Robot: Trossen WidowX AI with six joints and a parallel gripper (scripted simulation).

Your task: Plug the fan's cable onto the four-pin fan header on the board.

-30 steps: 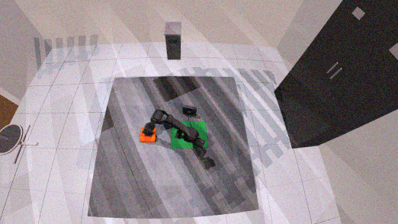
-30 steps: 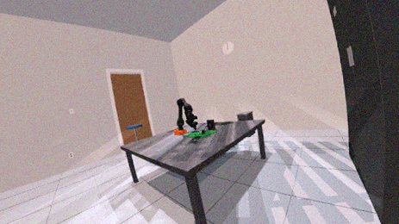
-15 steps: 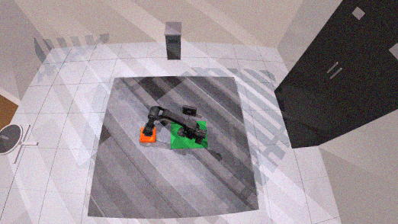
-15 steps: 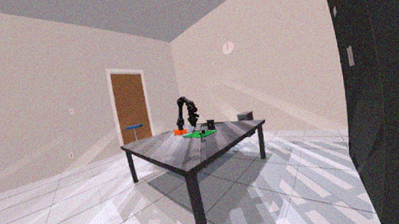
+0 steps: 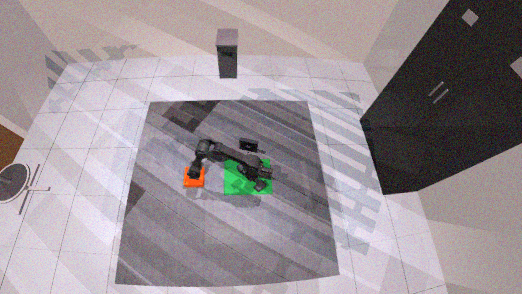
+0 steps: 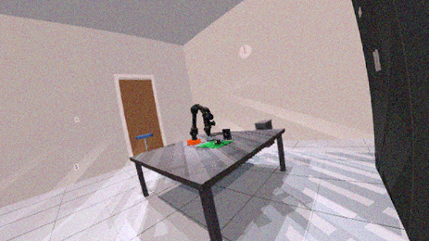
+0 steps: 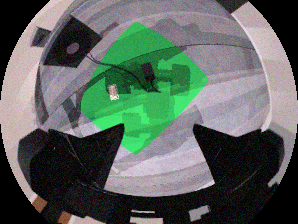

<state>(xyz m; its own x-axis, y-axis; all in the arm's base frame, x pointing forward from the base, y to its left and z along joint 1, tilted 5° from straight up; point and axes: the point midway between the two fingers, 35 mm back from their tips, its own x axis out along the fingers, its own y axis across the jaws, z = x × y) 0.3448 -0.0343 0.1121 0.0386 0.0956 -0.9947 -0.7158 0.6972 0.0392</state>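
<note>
My gripper tip is 8 cm above the fan plug, 7 cm to the right of it and 4 cm short of it. From my gripper tip the other things lie so: green board 12 cm below, 7 cm to the left, 2 cm behind; white fan header 10 cm to the left, 10 cm below, 5 cm behind; black square fan 25 cm to the left, 5 cm below, 3 cm behind.
</note>
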